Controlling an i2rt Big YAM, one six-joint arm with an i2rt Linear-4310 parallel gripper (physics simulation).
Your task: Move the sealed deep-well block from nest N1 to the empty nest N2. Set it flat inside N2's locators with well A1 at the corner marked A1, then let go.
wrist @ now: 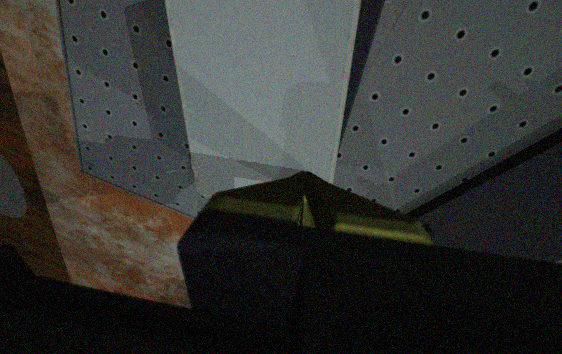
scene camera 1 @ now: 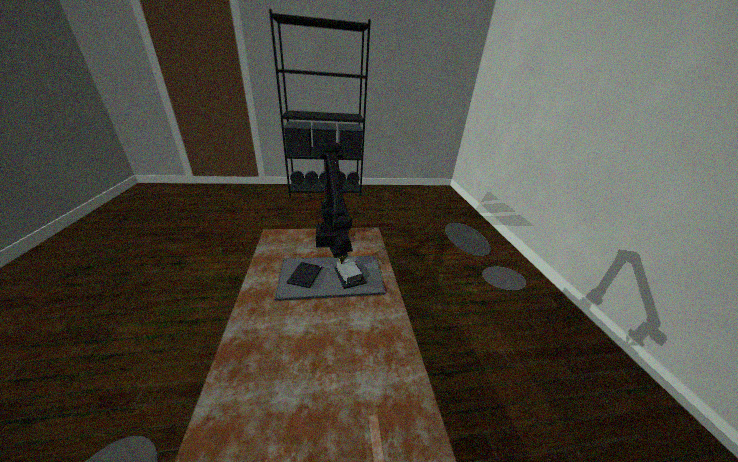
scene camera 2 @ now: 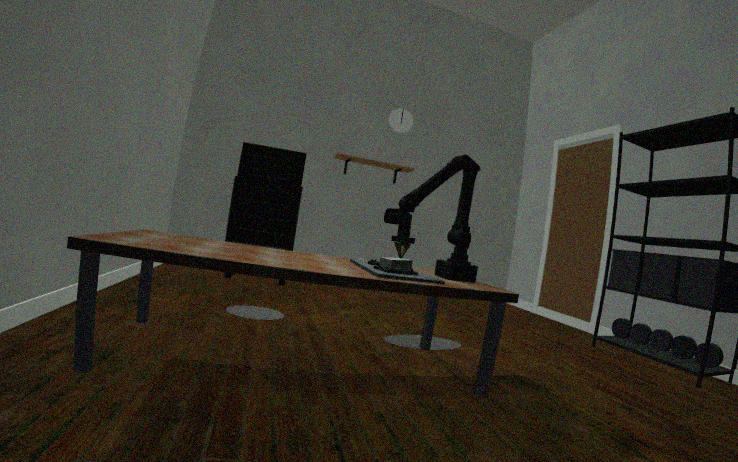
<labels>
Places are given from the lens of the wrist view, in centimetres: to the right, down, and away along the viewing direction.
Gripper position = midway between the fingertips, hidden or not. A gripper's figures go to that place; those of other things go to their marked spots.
my gripper (wrist: pixel 304 182): 1, 0, 12
pale grey block (wrist: pixel 263 96): -1, -4, 10
</labels>
